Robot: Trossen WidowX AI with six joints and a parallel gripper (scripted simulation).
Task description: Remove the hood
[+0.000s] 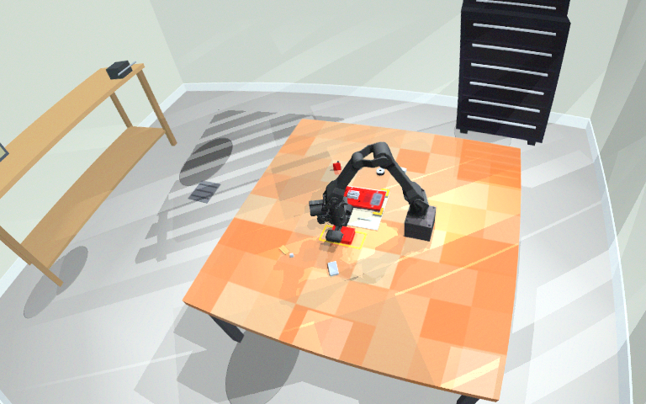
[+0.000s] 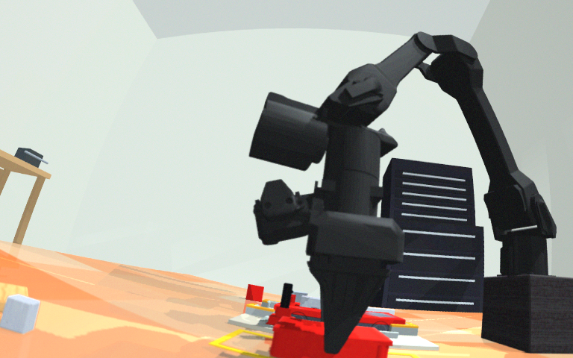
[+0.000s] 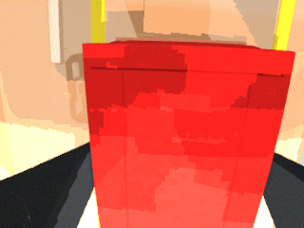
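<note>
Right now my gripper tip is right at the hood. The rest, counted from my gripper tip: grey block 16 cm to the left, 3 cm behind, 1 cm below; then tan piece 21 cm ahead, 14 cm to the left, 1 cm below.
</note>
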